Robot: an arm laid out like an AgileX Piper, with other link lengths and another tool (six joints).
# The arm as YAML. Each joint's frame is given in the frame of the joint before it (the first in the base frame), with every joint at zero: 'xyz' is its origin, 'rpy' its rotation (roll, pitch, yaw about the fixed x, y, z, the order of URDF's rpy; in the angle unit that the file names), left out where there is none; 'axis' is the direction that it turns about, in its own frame. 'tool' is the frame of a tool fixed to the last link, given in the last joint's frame.
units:
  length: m
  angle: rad
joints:
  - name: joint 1
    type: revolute
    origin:
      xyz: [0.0, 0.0, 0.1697]
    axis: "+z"
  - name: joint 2
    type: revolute
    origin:
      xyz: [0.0, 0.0, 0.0]
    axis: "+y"
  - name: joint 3
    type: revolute
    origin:
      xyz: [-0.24, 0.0, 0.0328]
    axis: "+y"
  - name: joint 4
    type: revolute
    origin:
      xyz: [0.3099, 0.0, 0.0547]
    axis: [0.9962, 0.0, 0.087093]
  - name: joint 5
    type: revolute
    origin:
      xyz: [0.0, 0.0, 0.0]
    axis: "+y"
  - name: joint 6
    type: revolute
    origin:
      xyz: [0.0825, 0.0, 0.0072]
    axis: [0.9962, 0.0, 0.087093]
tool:
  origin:
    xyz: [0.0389, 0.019, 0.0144]
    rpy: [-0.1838, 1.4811, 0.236]
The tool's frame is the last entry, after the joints.
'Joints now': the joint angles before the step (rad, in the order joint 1, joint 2, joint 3, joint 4, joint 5, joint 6). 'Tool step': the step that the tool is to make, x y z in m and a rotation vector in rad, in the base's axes. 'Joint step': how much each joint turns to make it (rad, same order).
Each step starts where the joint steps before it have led.
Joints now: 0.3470 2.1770 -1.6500 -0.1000 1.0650 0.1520
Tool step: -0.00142 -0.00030 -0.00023 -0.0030 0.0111 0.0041
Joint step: 0.0000 0.0000 0.0000 0.0020 0.0110 -0.0060
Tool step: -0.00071 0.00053 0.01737 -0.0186 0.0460 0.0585
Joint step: 0.0000 0.0000 -0.0610 0.0050 0.1051 -0.0700
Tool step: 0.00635 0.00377 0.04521 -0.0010 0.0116 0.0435
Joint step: 0.0010 -0.0049 -0.1401 0.0080 0.1520 -0.0580
